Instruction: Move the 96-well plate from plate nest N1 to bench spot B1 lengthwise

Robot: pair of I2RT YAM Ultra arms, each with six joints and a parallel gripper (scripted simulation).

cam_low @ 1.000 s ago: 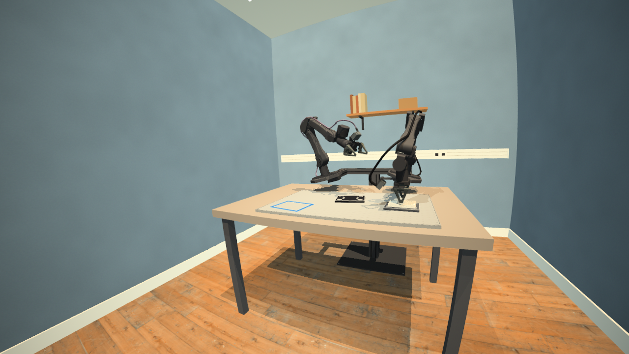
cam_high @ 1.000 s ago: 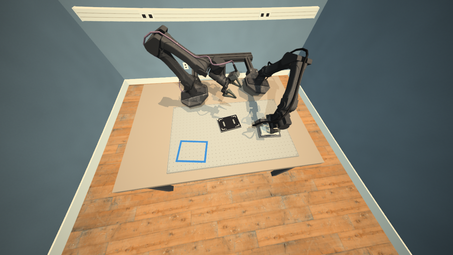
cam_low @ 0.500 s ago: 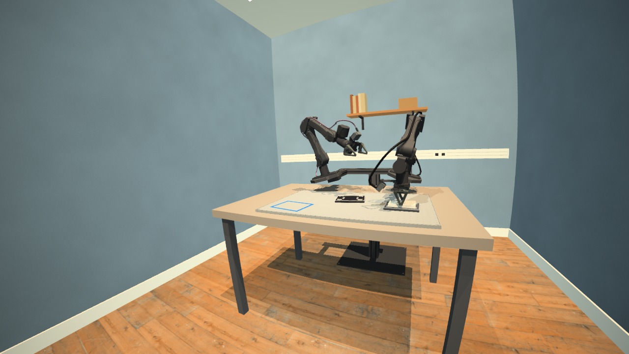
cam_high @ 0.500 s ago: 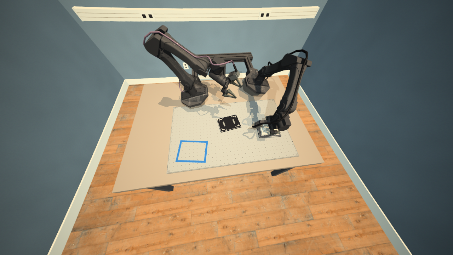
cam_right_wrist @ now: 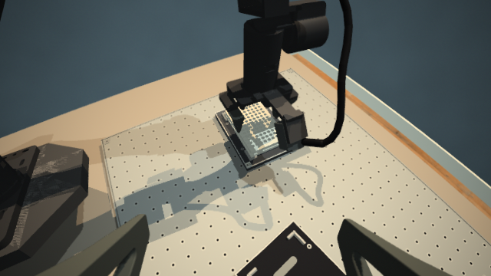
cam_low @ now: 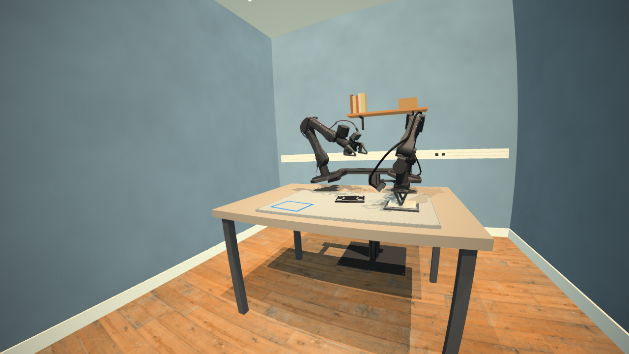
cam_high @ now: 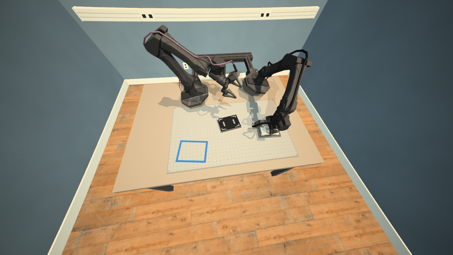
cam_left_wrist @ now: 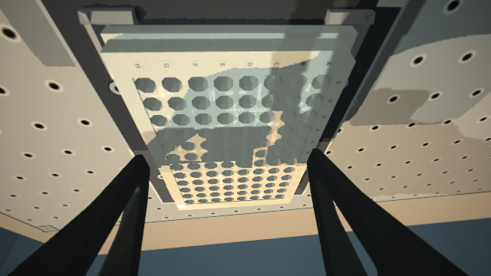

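Right now the 96-well plate is 10 mm below my left hand. The rest, counted from my left hand: black plate nest (270 mm to the right, 140 mm behind, 30 mm below).
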